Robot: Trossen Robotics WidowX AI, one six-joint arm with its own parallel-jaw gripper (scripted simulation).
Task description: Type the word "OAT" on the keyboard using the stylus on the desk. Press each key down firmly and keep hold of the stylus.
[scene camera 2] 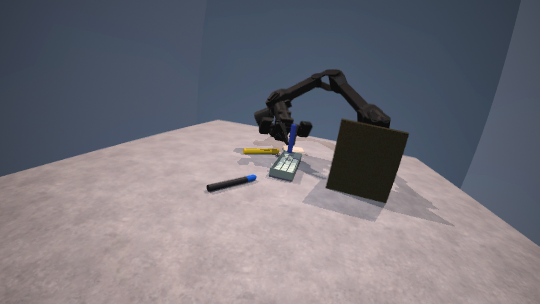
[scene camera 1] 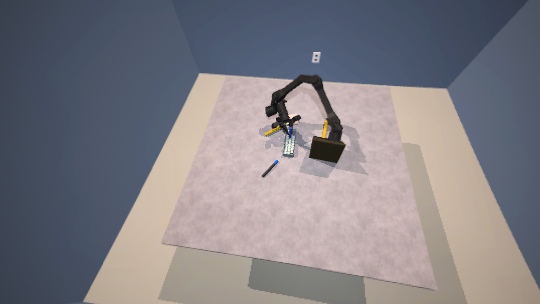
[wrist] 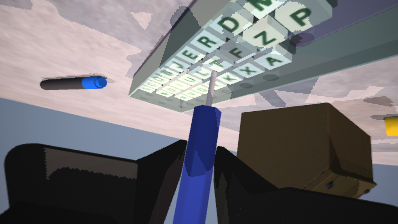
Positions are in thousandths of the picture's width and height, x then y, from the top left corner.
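Observation:
My gripper (scene camera 2: 538, 475) is visible, and the wrist view (wrist: 506, 672) shows the gripper as well.

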